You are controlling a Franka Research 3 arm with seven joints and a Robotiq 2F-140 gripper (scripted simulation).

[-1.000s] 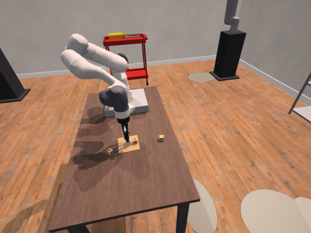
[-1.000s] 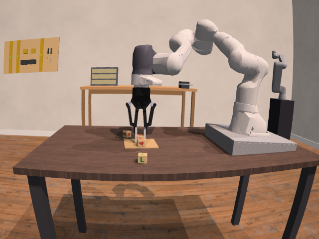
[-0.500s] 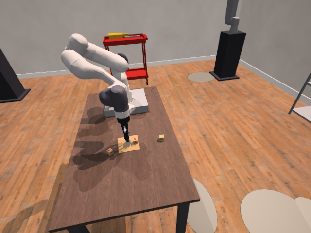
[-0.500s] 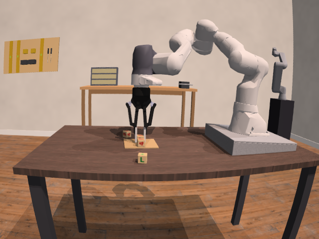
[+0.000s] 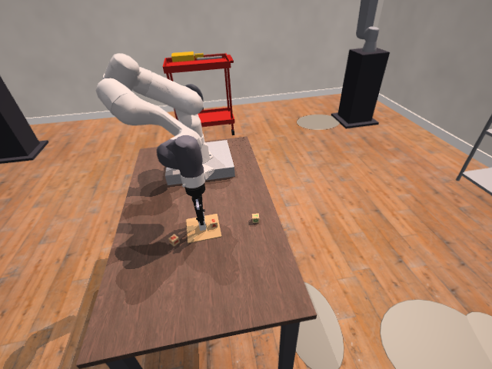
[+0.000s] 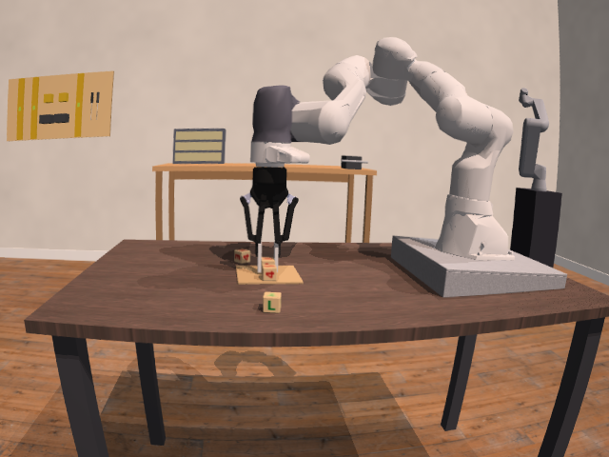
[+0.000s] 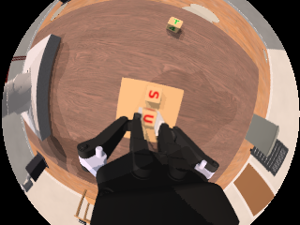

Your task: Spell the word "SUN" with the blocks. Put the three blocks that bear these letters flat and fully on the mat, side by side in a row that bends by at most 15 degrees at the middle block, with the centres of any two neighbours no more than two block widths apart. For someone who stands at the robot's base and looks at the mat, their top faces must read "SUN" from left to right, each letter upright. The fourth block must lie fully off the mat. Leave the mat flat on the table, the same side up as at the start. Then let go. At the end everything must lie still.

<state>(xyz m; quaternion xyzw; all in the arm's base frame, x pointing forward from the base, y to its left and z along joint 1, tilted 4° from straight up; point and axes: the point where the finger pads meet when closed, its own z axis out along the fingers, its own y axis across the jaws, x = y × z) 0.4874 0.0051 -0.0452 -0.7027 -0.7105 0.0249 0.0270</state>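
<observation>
Now: hand 20 mm above the U block. From my hand the other things lie so: mat (40 mm below); then S block (50 mm to the left, 20 mm below); then N block (60 mm ahead, 120 mm to the right, 30 mm below).
</observation>
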